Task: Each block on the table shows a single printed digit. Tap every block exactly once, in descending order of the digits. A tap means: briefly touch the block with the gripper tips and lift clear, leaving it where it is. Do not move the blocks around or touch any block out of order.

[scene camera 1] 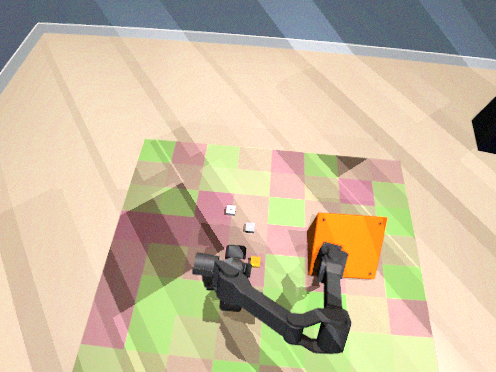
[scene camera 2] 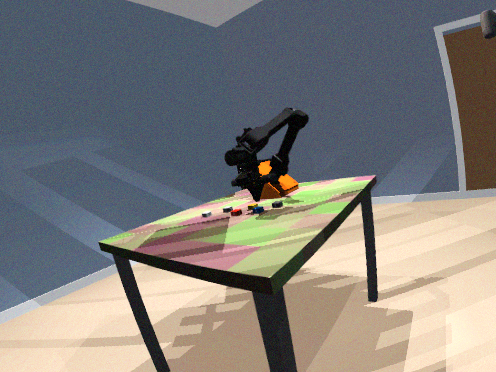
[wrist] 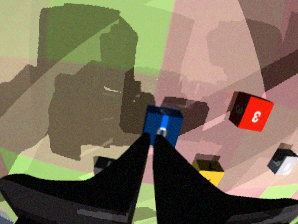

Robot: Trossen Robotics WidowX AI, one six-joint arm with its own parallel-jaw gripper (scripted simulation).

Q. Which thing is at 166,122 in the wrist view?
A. A blue block.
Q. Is my gripper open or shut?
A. Shut.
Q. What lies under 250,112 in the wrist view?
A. A red block.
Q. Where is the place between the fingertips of my gripper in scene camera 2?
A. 257,201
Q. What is my gripper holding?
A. Nothing.
